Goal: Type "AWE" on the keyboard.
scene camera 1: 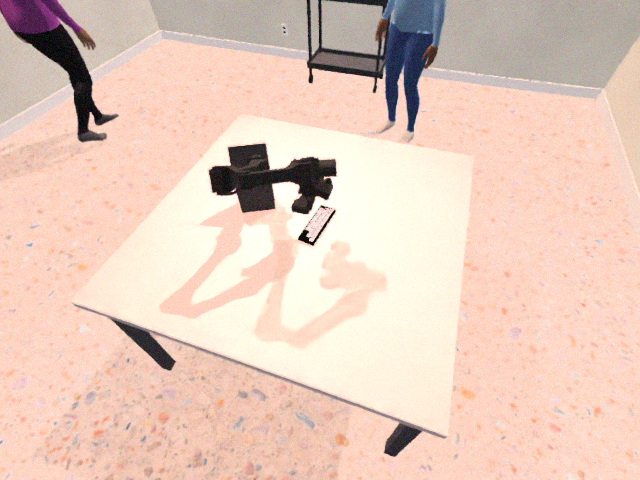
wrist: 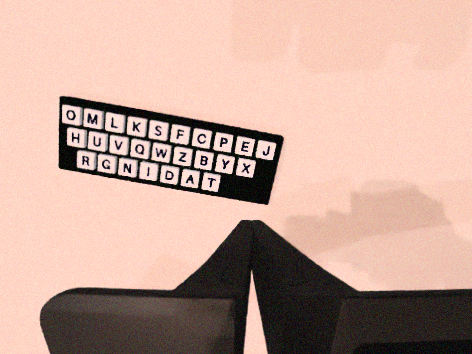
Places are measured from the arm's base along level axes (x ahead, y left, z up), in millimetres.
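Pixels of known places: gripper, fingertip midpoint: (scene camera 1: 310, 209) (wrist: 250, 229); arm's base at its link origin: (scene camera 1: 257, 166).
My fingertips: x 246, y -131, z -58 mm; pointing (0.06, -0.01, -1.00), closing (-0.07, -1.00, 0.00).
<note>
Ahead of a thing's pixels: the offset from my fingertips to its top centre. Level surfaces: height alone.
The keyboard @(69 mm left, 9 mm ahead, 142 mm down) (scene camera 1: 317, 225) (wrist: 248, 185) is a black board with white letter keys in three rows, lying flat on the table. In the wrist view the A key @(49 mm left, 17 mm back, 142 mm down) (wrist: 190, 179) is in the bottom row, the W key @(74 mm left, 10 mm ahead, 142 mm down) (wrist: 160, 152) in the middle row and the E key @(4 mm right, 12 mm ahead, 142 mm down) (wrist: 244, 146) in the top row near the right end. My gripper (wrist: 250, 229) is shut and empty, its tips together. In the wrist view the tips show just below the keyboard's lower right edge, apart from the keys. In the scene view the gripper's fingers are too dark and small to tell apart.
The black arm (scene camera 1: 273, 176) reaches over the white table @(159 mm down) (scene camera 1: 403, 320) from its dark base plate (scene camera 1: 257, 200). Shadows of the arm fall on the table top. Two people (scene camera 1: 59, 56) (scene camera 1: 413, 56) and a black cart (scene camera 1: 343, 69) stand on the floor beyond the table.
</note>
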